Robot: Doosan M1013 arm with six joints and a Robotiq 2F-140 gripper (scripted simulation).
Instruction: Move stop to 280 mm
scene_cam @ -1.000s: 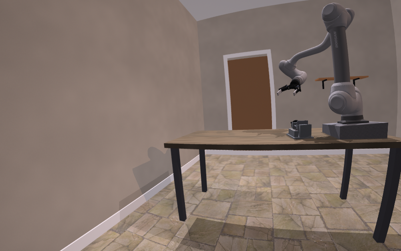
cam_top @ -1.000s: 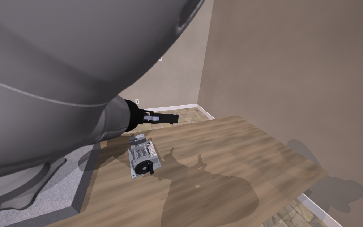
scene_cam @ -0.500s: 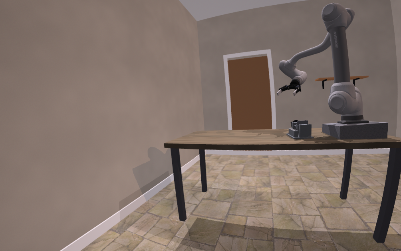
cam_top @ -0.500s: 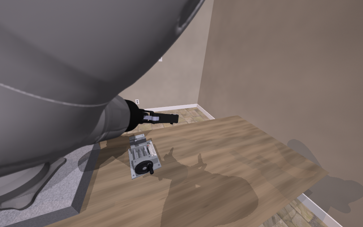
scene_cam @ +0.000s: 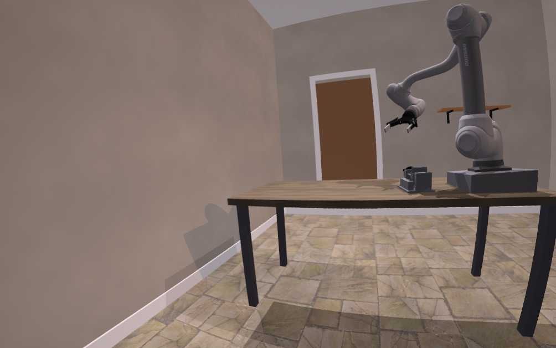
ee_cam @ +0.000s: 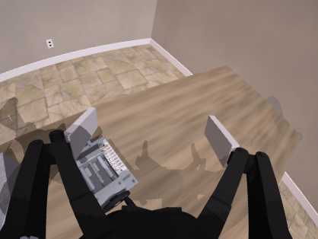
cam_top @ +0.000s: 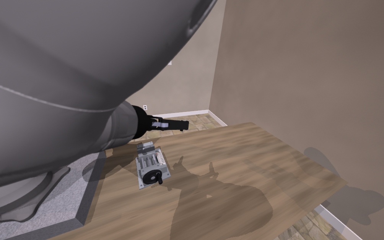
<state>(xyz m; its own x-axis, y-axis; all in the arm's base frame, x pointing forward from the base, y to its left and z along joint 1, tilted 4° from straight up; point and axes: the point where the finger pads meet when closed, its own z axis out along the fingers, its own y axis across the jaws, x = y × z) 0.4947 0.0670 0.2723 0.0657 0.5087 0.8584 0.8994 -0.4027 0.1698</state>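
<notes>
Now: hand 250 mm above the handwheel, 50 mm to the left of it and 50 mm past it.
</notes>
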